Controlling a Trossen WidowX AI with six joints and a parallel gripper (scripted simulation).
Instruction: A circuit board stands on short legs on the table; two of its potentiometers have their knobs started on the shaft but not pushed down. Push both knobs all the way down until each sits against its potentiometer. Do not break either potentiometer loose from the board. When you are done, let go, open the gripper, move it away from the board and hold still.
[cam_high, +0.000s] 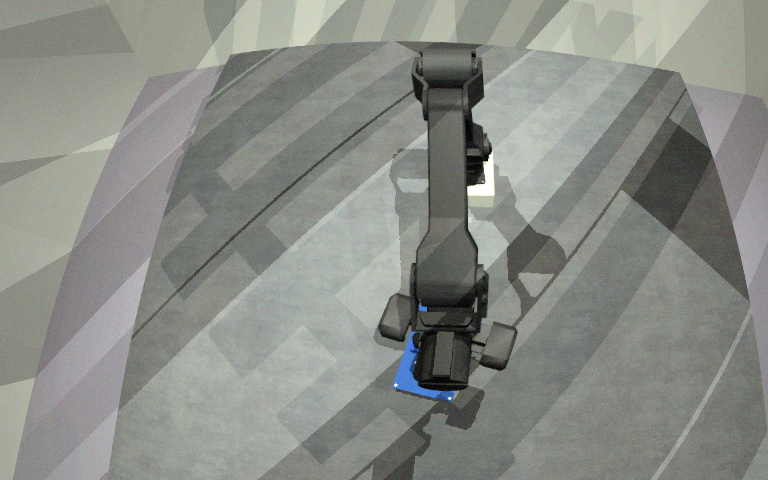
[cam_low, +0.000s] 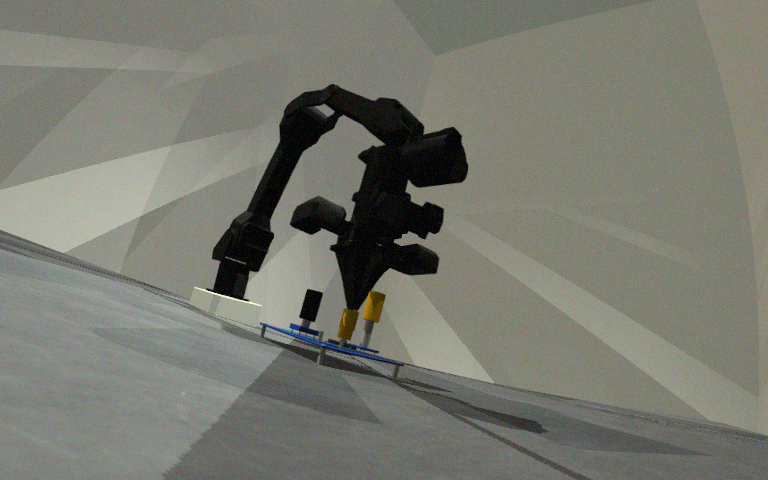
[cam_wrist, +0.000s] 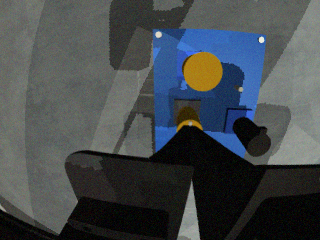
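Right now my gripper tip is 10 mm above the yellow knob. Round my gripper tip: black knob 50 mm to the right, 20 mm behind, 10 mm below.
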